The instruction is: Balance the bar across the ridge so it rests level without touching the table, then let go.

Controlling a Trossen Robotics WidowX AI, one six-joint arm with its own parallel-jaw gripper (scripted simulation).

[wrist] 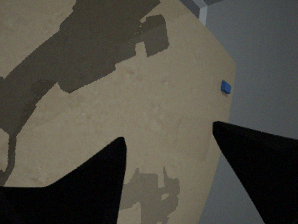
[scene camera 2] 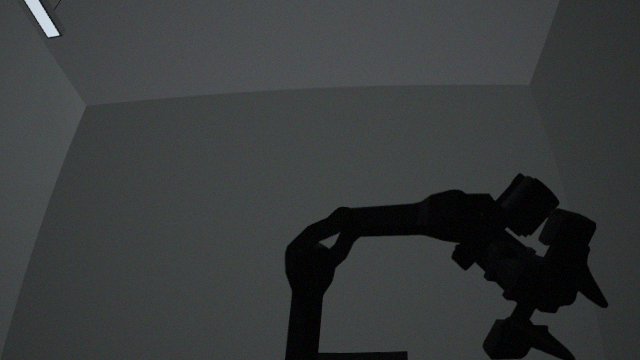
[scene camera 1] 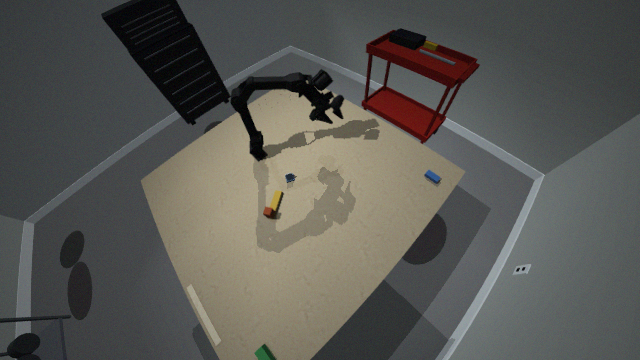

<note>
My gripper (scene camera 2: 588, 334) is open and holds nothing.
My gripper also shows in the wrist view (wrist: 169, 135).
</note>
